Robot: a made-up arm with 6 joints.
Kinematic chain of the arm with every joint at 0, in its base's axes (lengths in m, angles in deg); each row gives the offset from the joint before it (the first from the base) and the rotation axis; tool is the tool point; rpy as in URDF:
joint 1: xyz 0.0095 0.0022 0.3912 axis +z
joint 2: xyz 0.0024 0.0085 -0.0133 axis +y
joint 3: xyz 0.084 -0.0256 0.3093 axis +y
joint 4: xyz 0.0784 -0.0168 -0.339 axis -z
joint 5: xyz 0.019 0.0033 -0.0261 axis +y
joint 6: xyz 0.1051 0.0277 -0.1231 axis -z
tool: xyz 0.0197 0.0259 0.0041 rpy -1.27 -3.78 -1
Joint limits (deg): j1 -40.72..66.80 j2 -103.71..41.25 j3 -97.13..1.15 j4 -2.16..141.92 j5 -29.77..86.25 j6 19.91..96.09
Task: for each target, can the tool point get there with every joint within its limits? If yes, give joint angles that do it. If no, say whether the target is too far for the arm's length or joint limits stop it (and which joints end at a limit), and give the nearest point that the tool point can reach.
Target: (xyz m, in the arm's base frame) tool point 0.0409 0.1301 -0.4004
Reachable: no: joint limits stop it (at a limit: joint 1, joint 2) | nearest point 0.0948 0.1706 -0.0002 | short by 0.406 m
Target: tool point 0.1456 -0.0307 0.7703
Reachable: yes | joints -4.64 -91.71 -24.79 27.45 54.25 84.96
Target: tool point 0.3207 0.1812 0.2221
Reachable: yes | joints 30.78 -1.58 -20.56 68.94 62.39 80.74
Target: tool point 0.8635 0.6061 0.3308
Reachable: no: too far | nearest point 0.6684 0.4681 0.3890 | short by 0.246 m
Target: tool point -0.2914 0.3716 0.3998
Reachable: no: joint limits stop it (at a limit: joint 1, joint 3, joint 5, joint 6) | nearest point 0.0433 0.2568 0.4024 | short by 0.354 m
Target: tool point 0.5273 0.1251 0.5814
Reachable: yes | joints 37.25 -4.43 -67.39 118.47 -17.43 34.76
